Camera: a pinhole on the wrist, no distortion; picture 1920 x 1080 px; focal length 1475.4 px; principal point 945.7 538.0 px. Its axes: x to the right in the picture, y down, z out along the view. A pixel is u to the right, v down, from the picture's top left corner.
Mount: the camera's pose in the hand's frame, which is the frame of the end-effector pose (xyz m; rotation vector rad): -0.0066 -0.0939 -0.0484 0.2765 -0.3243 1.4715
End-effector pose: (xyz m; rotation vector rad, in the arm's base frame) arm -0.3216 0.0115 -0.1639 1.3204 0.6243 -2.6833
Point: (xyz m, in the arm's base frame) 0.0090 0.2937 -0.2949
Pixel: behind the camera
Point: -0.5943 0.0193 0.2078
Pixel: 1166.3 844.8
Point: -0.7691 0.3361 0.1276
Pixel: 342.9 171.2
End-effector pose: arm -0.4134 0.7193 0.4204 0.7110 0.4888 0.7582
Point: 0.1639 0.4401 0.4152
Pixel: 745.8 49.2
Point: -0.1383 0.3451 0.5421
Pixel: 1068.3 854.6
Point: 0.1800 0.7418 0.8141
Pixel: outside the picture
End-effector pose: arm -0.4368 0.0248 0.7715 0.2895 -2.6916 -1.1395
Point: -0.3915 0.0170 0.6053
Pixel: 1117.7 1009.9
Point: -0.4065 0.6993 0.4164
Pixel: outside the picture
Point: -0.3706 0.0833 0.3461
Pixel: 805.9 894.1
